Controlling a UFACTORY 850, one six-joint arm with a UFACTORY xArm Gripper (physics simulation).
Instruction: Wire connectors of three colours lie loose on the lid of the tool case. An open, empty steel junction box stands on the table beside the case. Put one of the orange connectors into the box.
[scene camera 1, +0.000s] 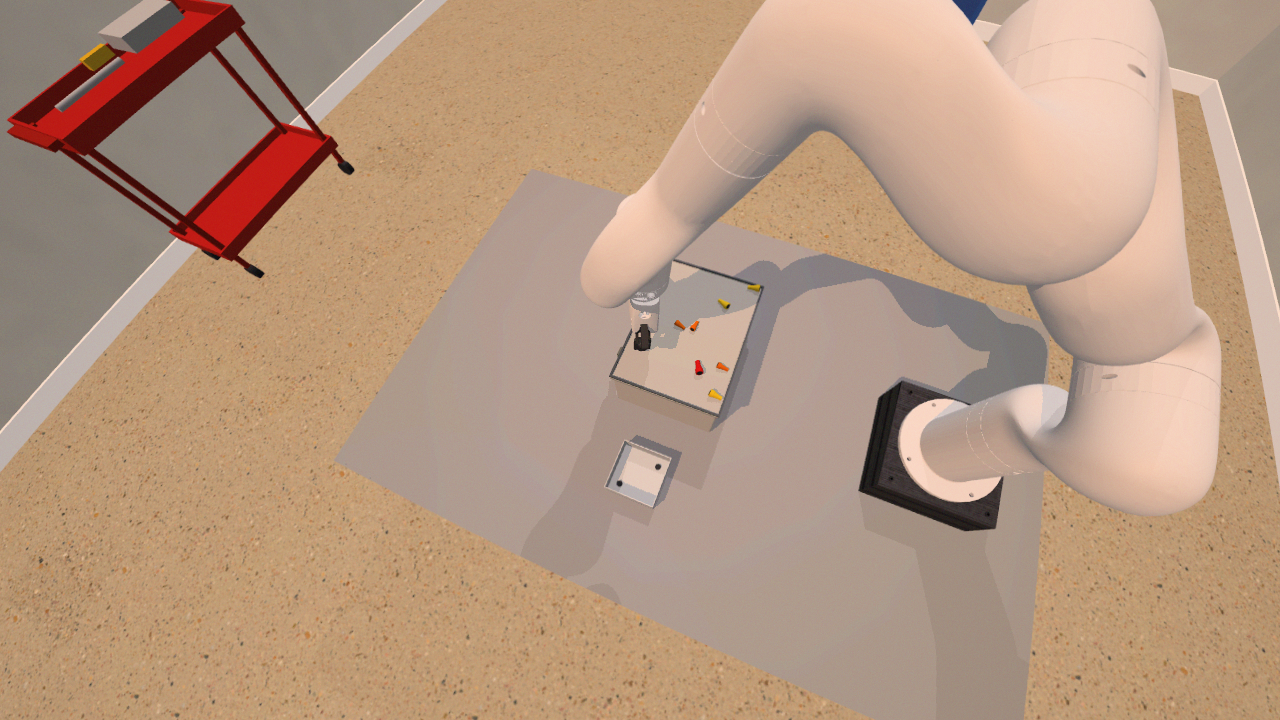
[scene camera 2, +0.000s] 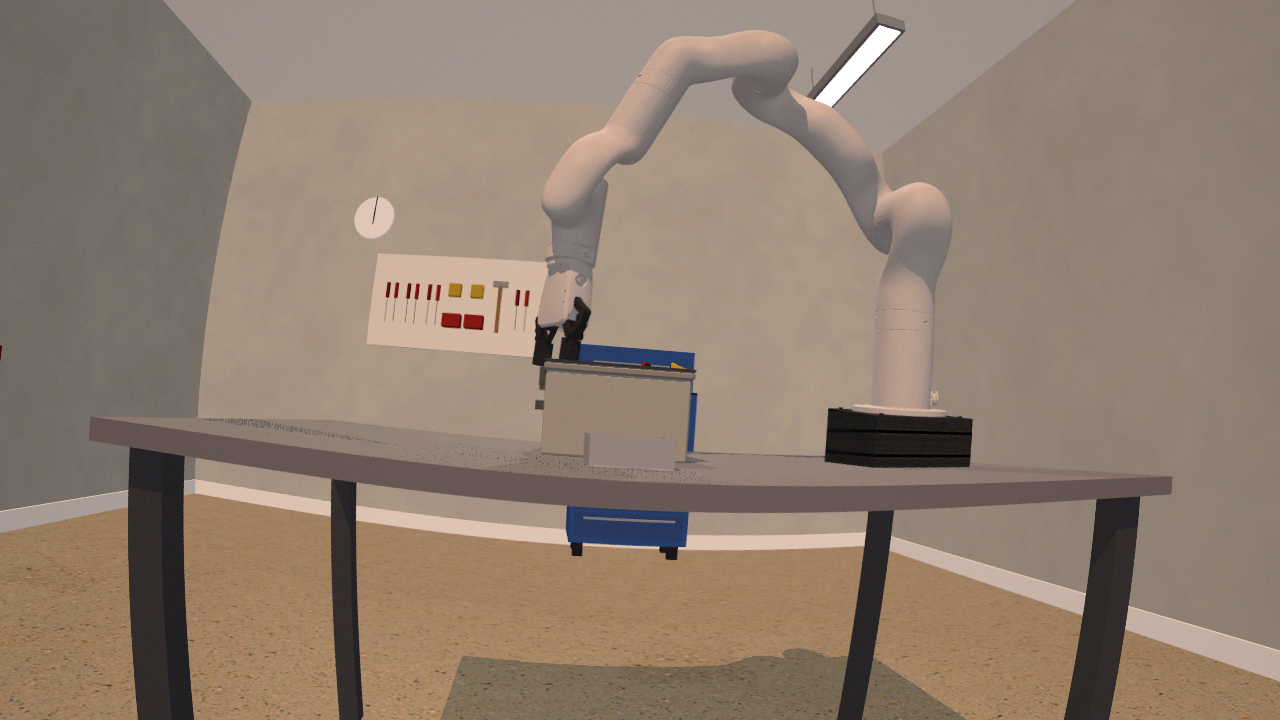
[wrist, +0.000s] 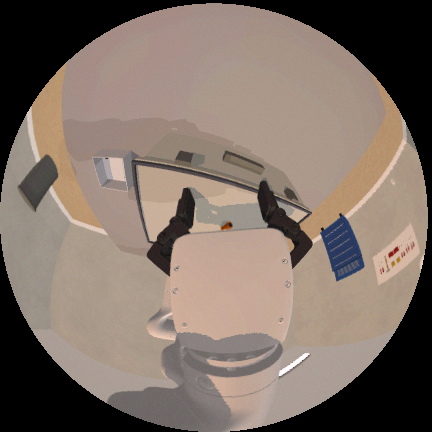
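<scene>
My gripper (scene camera 1: 642, 340) (scene camera 2: 555, 354) (wrist: 224, 190) is open, with nothing between its fingers, low over the side of the tool case lid (scene camera 1: 662, 380) (wrist: 160, 187) away from the robot base. Two orange connectors (scene camera 1: 679, 325) (scene camera 1: 694, 325) lie close together near the lid's middle. One orange connector (wrist: 227, 226) shows in the wrist view at the palm's edge, back from the fingertips. A third orange connector (scene camera 1: 722, 367) lies beside a red one (scene camera 1: 699, 367). Yellow connectors (scene camera 1: 715, 394) (scene camera 1: 724, 303) (scene camera 1: 754, 287) lie nearer the lid's edges. The open junction box (scene camera 1: 640, 474) (scene camera 2: 630, 451) (wrist: 118, 169) is empty.
The tool case (scene camera 2: 617, 411) stands tall beside the lower junction box. The robot's black base block (scene camera 2: 895, 440) is on the table to the right. A red cart (scene camera 1: 259, 192) and a blue cabinet (scene camera 2: 626, 528) (wrist: 342, 247) stand off the table.
</scene>
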